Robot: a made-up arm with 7 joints. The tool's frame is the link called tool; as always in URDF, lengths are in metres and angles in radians.
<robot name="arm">
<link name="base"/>
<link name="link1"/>
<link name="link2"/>
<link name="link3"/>
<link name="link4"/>
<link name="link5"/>
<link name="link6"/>
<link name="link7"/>
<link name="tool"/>
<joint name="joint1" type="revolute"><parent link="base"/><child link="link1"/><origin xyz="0 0 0.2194"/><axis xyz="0 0 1"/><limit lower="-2.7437" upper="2.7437" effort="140" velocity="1.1"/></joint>
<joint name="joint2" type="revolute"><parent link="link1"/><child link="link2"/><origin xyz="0 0 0"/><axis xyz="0 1 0"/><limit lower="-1.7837" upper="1.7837" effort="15" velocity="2.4"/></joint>
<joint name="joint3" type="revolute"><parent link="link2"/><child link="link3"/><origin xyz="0 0 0.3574"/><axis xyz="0 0 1"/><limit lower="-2.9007" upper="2.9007" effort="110" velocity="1.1"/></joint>
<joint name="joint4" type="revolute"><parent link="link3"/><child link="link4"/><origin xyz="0.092 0 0"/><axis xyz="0 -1 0"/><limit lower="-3.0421" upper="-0.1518" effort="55" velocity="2.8"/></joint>
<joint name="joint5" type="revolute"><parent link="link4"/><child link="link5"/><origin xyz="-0.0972 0 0.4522"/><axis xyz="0 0 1"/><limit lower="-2.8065" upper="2.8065" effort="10" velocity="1.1"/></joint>
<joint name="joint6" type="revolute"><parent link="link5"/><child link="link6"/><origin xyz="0 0 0"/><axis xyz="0 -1 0"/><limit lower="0.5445" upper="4.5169" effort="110" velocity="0.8"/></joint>
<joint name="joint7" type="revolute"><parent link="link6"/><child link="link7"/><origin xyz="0.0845 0 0"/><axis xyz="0 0 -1"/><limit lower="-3.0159" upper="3.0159" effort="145" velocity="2.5"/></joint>
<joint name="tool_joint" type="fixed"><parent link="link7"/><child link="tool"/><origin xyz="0 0 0" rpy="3.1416 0 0"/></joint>
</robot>
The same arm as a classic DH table. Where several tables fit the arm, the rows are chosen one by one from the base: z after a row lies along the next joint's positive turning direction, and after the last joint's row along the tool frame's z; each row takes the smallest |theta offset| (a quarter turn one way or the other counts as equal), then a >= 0, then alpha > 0; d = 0 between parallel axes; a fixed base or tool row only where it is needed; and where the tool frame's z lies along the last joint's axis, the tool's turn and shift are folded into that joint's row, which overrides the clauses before.
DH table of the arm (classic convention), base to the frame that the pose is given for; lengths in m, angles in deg. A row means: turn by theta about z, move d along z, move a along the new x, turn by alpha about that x. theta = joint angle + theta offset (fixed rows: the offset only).
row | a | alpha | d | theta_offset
joint1 | 0 | -90 | 0.2194 | 0
joint2 | 0 | 90 | 0 | 0
joint3 | 0.092 | 90 | 0.3574 | 0
joint4 | -0.0972 | -90 | 0 | 0
joint5 | 0 | 90 | 0.4522 | 0
joint6 | 0.0845 | 90 | 0 | 0
joint7 | 0 | 0 | 0 | 0
Joint limits (deg, base to tool): -157.2..157.2 -102.2..102.2 -166.2..166.2 -174.3..-8.7 -160.8..160.8 31.2..258.8 -172.8..172.8

